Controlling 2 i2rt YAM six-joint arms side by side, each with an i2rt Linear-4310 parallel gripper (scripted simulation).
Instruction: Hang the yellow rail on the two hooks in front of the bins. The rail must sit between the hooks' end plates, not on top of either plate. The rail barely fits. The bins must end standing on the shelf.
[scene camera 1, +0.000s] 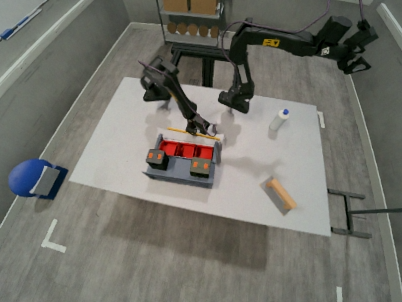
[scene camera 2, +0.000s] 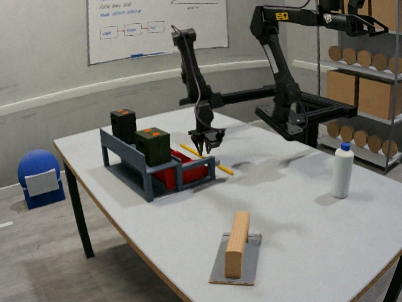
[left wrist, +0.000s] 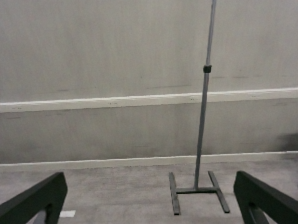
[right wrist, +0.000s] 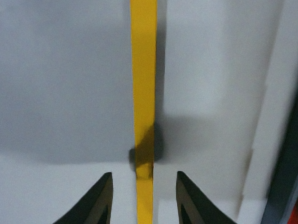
Labels:
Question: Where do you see a green box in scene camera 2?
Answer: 154, 143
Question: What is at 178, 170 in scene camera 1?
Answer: A blue-grey shelf.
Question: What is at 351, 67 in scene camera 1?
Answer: My left gripper.

